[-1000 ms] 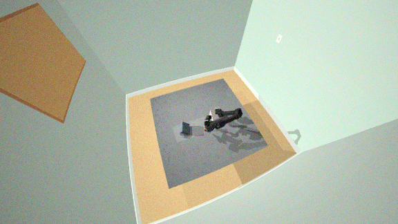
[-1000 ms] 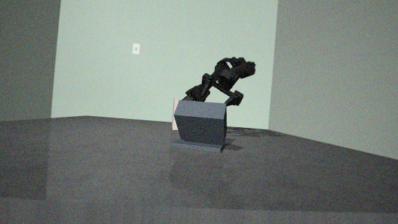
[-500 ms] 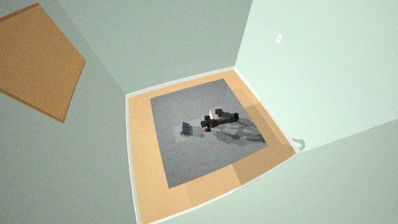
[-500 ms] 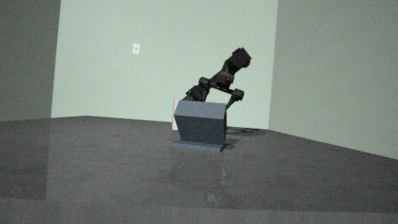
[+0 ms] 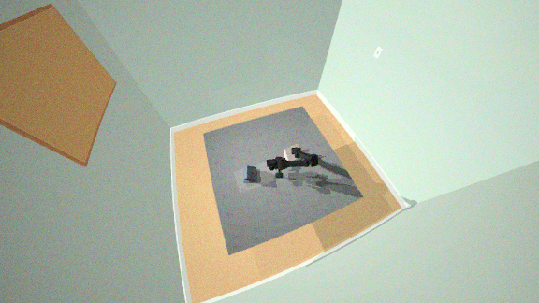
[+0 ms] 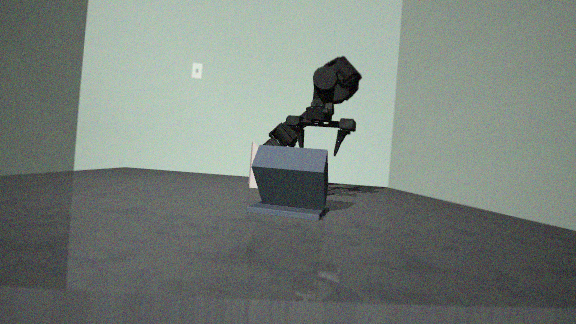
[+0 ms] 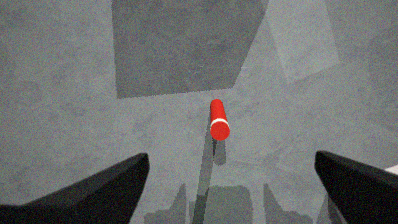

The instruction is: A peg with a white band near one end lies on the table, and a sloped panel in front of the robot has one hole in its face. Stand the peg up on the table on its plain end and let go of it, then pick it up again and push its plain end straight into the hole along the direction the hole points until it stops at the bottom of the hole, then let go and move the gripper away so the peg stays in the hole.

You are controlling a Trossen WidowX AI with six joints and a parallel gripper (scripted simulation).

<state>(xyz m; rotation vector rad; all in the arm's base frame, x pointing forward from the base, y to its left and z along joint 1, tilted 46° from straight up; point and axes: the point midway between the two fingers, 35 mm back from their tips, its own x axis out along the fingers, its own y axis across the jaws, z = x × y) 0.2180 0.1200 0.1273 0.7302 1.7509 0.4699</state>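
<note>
The red peg is 6 cm below my gripper tip. From my gripper tip the other things lie so: sloped panel (25 cm ahead, 6 cm to the right, 5 cm below); thin base plate (27 cm ahead, 7 cm to the right, 11 cm below).
</note>
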